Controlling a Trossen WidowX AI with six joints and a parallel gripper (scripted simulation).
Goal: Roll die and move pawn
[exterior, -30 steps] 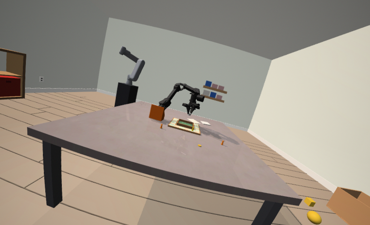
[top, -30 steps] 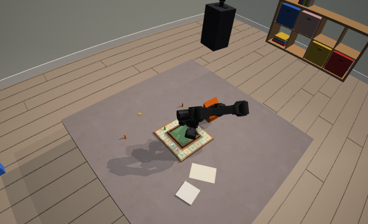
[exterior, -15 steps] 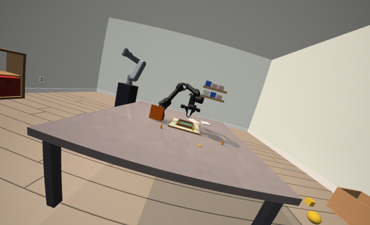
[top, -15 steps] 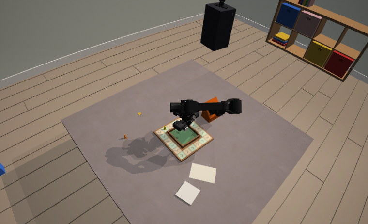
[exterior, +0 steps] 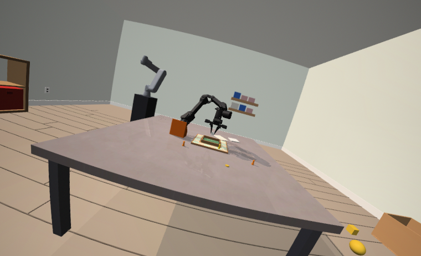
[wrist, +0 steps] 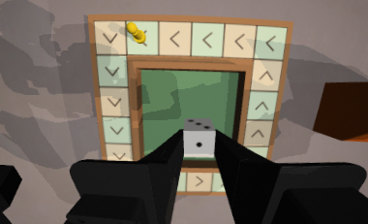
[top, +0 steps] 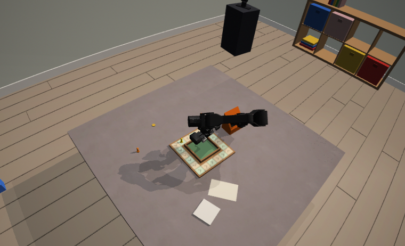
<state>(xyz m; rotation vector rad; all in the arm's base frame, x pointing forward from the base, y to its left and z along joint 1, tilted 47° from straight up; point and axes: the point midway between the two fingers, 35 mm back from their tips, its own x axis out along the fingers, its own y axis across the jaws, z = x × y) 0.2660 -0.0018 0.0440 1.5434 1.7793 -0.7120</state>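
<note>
My gripper tip is now 80 mm short of the yellow pawn, 100 mm to the left of it and 60 mm above it. The rest, counted from my gripper tip: green dice tray (10 mm to the left, 80 mm below); then white die (right at my gripper tip).
</note>
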